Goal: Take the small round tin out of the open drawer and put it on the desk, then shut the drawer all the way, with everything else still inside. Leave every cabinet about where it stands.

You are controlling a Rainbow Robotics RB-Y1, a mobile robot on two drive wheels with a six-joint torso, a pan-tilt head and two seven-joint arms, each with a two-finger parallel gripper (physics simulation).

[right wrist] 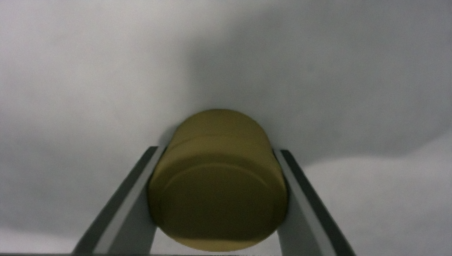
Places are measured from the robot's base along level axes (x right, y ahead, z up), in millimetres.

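Where they show: right gripper, between the fingertips: [219, 164].
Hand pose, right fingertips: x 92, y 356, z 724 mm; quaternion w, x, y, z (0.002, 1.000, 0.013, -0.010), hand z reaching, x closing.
After its pixels a point has its place.
The small round tin [218, 195] {z 755, x 93, y 367 mm}, yellow-brown with a flat round end toward the camera, is at the lower middle of the right wrist view. My right gripper [219, 164] {z 724, x 92, y 356 mm} is shut on the tin, with one finger against each side. Whether the tin touches the surface beyond it cannot be told. The drawer does not show in this view. My left gripper is not in view.
A pale grey-white surface [100, 75] {z 721, x 42, y 394 mm} lies beyond the tin and fills the background. Broad soft shadows fall across it, at the upper right and at the left. A thin dark edge runs along the bottom left of the view.
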